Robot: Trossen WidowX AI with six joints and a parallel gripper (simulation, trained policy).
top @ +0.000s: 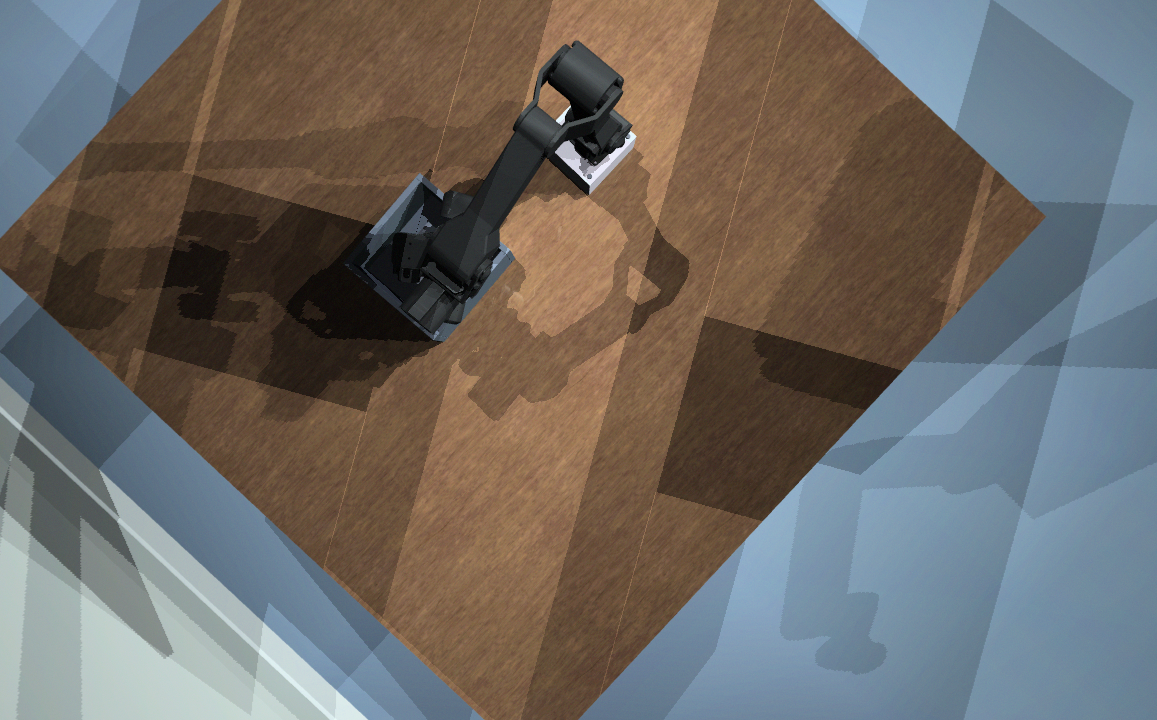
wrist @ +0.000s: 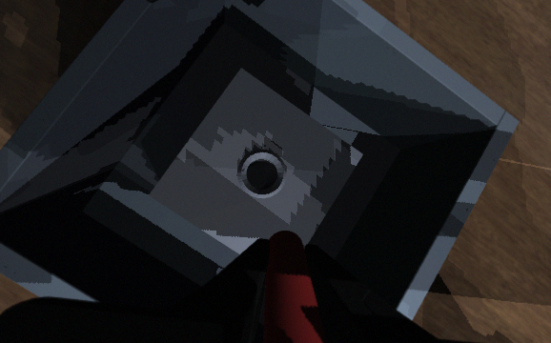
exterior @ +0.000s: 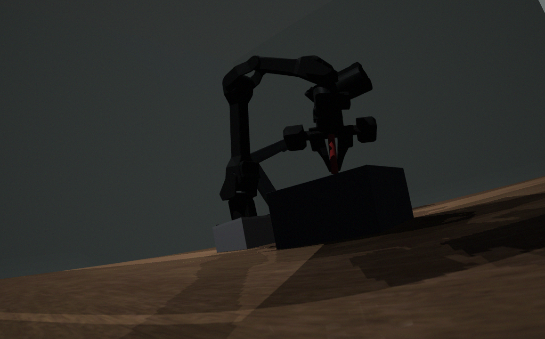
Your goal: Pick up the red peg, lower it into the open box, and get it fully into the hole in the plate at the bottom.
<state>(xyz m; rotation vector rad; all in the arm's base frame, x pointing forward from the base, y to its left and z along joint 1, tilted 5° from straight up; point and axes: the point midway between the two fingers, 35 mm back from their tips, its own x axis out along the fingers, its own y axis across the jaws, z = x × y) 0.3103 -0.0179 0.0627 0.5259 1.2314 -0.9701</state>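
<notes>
My gripper tip is 30 mm below the red peg and 10 mm to the right of it. The rest, counted from my gripper tip: plate (80 mm below, 20 mm to the right, 20 mm ahead); then grey box (90 mm below, 20 mm to the right, 20 mm ahead).
</notes>
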